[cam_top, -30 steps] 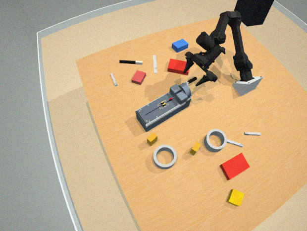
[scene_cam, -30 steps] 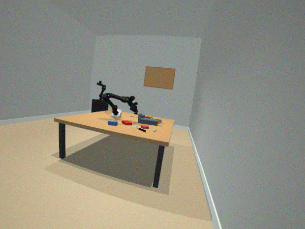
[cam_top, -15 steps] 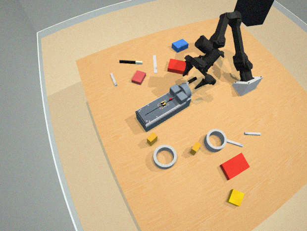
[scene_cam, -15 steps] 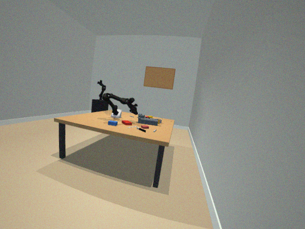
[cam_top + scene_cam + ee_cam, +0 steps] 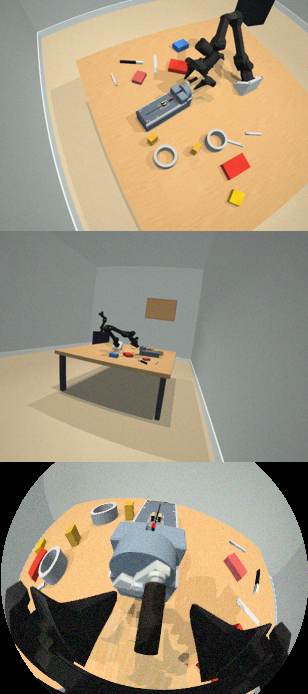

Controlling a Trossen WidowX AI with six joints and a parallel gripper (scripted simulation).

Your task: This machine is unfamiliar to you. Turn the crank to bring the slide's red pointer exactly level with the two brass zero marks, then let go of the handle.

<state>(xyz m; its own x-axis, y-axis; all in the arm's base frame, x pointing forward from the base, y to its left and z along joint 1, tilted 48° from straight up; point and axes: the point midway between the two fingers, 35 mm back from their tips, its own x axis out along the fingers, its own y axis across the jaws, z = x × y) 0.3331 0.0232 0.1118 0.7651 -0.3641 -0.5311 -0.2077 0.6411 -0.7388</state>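
The red pointer is 12 cm ahead of my gripper tip, 4 cm to the left of it and 1 cm below it. The rest, counted from my gripper tip: red block 20 cm ahead, 19 cm to the right, 8 cm below; then dark crank handle 2 cm behind, 2 cm above; then black marker 19 cm ahead, 32 cm to the right, 8 cm below.
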